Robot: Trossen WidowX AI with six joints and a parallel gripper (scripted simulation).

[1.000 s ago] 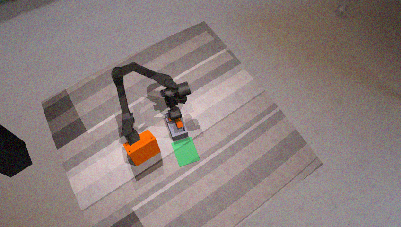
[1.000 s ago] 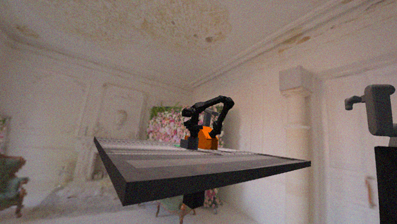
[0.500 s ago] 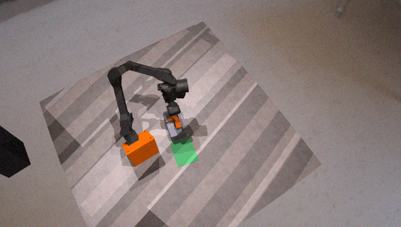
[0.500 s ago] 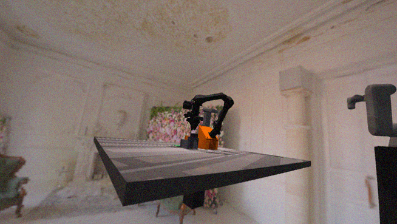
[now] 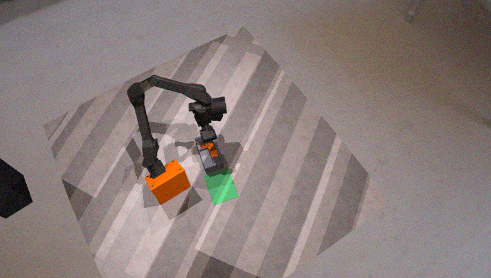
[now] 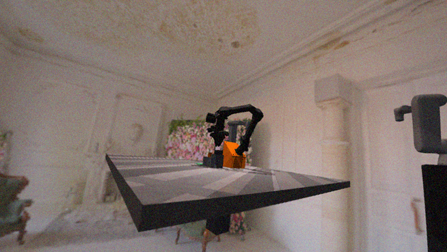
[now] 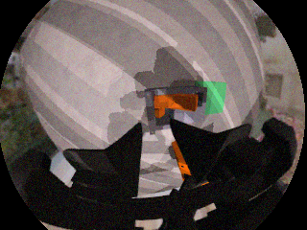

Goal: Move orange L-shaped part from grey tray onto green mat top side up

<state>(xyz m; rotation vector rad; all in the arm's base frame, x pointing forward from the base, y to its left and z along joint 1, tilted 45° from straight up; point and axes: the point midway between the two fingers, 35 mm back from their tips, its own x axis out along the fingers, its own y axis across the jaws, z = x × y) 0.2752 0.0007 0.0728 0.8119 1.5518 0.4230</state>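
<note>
My gripper tip is now 100 mm above the orange L-shaped part, 40 mm to the left of it and 20 mm past it. From my gripper tip the other things lie so: green mat (210 mm to the right, 160 mm below, 60 mm behind).
</note>
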